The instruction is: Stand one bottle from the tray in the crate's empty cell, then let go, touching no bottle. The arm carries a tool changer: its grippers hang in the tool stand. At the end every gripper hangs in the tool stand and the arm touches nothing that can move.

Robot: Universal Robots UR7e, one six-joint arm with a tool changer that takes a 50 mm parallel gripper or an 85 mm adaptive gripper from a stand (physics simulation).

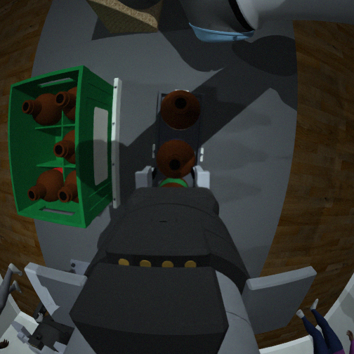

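My gripper (pixel 173 177) is shut on a brown bottle with a green band (pixel 174 183). The gripper body hides the bottle's upper part; its base is hidden too, so its clearance from the tray cannot be told. Two brown bottles (pixel 180 110) (pixel 175 157) stand upright in the dark tray (pixel 193 134); the nearer one appears directly in front of the fingertips, and any gap is hard to judge. The green crate (pixel 98 90) is on the left. Brown bottles stand in its upper and lower cells and in its right middle cell. The left middle cell (pixel 41 146) appears empty.
A white strip (pixel 116 142) runs along the crate's right side. A tan block (pixel 131 17) lies at the top. A blue-edged grey part of the arm (pixel 220 34) shows at the upper right. Dark and grey equipment (pixel 50 330) shows at the lower left.
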